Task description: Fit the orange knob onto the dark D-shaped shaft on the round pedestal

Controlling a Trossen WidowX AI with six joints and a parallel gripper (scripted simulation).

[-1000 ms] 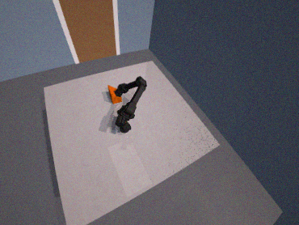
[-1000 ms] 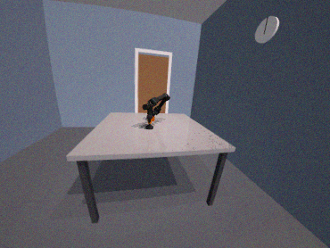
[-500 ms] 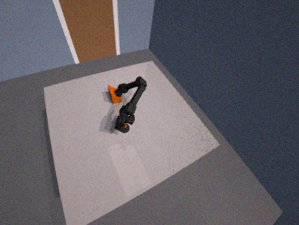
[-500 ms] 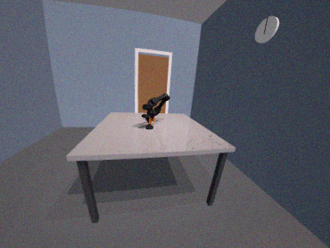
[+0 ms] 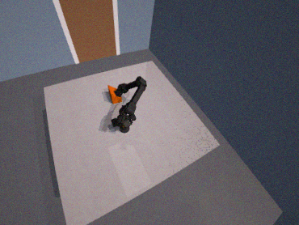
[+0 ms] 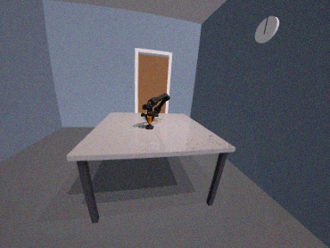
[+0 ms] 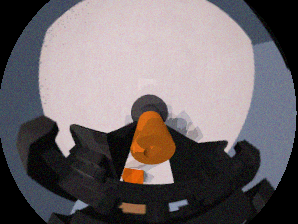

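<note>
Right now the orange knob is 2 cm above my gripper tip. From my gripper tip the other things lie so: dark round pedestal (4 cm below).
</note>
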